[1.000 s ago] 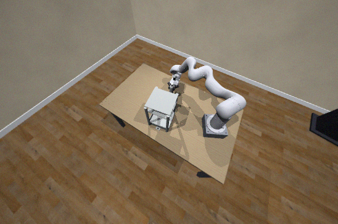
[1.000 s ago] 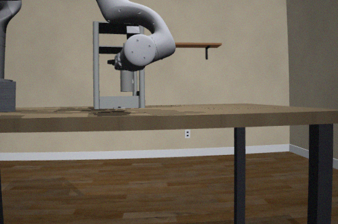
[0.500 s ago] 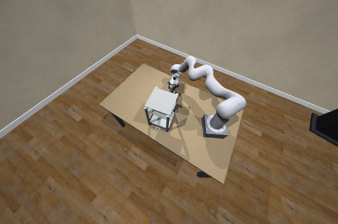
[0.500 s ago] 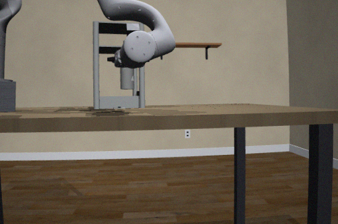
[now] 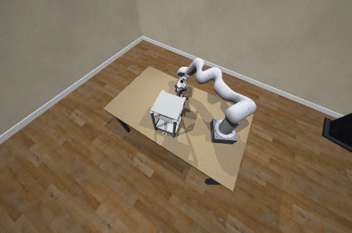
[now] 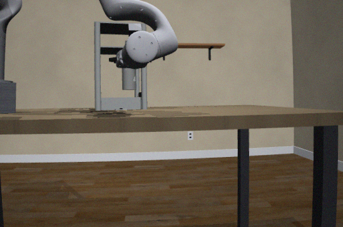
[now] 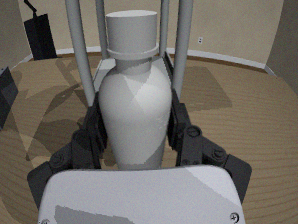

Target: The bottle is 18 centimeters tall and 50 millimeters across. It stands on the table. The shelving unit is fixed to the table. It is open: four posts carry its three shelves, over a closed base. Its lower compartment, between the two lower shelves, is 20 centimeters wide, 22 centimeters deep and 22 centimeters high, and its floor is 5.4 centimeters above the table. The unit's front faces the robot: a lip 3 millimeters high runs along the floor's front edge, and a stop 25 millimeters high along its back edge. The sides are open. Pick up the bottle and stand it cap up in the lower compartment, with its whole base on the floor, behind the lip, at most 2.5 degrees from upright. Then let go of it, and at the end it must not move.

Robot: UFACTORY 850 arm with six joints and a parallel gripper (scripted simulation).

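Right now my hand is 11 cm past the shelving unit, 29 cm to the right of it and 1 cm below it. Also, from my hand: white bottle 1 cm above.
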